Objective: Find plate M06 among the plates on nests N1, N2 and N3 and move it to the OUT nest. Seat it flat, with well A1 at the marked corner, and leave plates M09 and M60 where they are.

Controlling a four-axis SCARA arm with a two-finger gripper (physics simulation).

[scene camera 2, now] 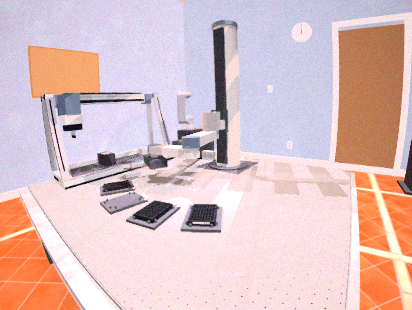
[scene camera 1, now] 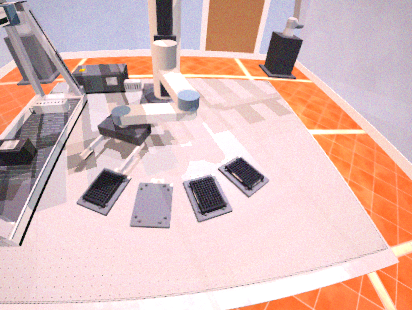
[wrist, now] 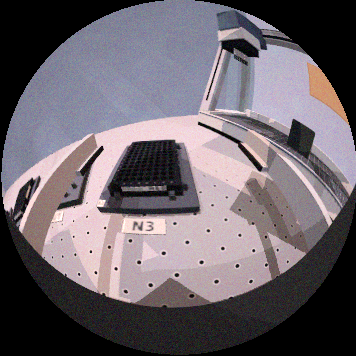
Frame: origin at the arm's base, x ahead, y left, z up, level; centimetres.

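Where they show: gripper, fingertip midpoint: [scene camera 2: 124, 171] [scene camera 1: 100, 164] [wrist: 169, 133]; arm's base at its link origin: [scene camera 2: 228, 166] [scene camera 1: 167, 96].
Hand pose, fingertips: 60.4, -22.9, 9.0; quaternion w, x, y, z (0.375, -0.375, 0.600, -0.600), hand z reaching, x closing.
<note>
Things, the pixels of their top centre, and the offset from my fingertips, as dx, dy, dz. "spot": a spot on its surface instead.
- nest N3 at its top centre: [wrist: 148, 158] [scene camera 1: 103, 187] [scene camera 2: 116, 185] +5.7, +0.8, -5.5
- bare grey OUT nest at its top centre: [wrist: 62, 170] [scene camera 1: 152, 201] [scene camera 2: 122, 198] +12.3, +17.7, -5.5
- small dark block at a spot on its surface: [scene camera 1: 17, 151] [scene camera 2: 104, 155] spot: -4.0, -29.6, +4.0
- dark box at a spot on its surface: [scene camera 1: 102, 78] spot: -63.9, -13.4, +1.7
- N3 label at a spot on its surface: [wrist: 144, 226] spot: -3.3, +4.7, -7.5
A black plate [scene camera 1: 104, 188] [scene camera 2: 118, 185] [wrist: 147, 162] sits on nest N3 [scene camera 1: 92, 206] [wrist: 150, 204]; its front label is too blurred to read. The bare grey OUT nest [scene camera 1: 152, 206] [scene camera 2: 123, 202] stands beside it, carrying no plate. Another black plate [scene camera 1: 208, 194] [scene camera 2: 154, 211] sits on the nest beyond OUT, and a further one [scene camera 1: 243, 172] [scene camera 2: 202, 214] on the end nest. Their labels are unreadable. My gripper [scene camera 1: 105, 163] [wrist: 169, 133] is open and empty, above the table on the arm's side of N3. The finger ends are indistinct in scene camera 2.
A framed gantry machine [scene camera 1: 47, 187] [scene camera 2: 53, 142] stands on the N3 side, with a small dark block [scene camera 1: 17, 151] [scene camera 2: 106, 158] on its deck. A dark box [scene camera 1: 102, 78] stands near the arm's column [scene camera 2: 231, 100]. The N3 label [wrist: 144, 226] lies before its nest.
</note>
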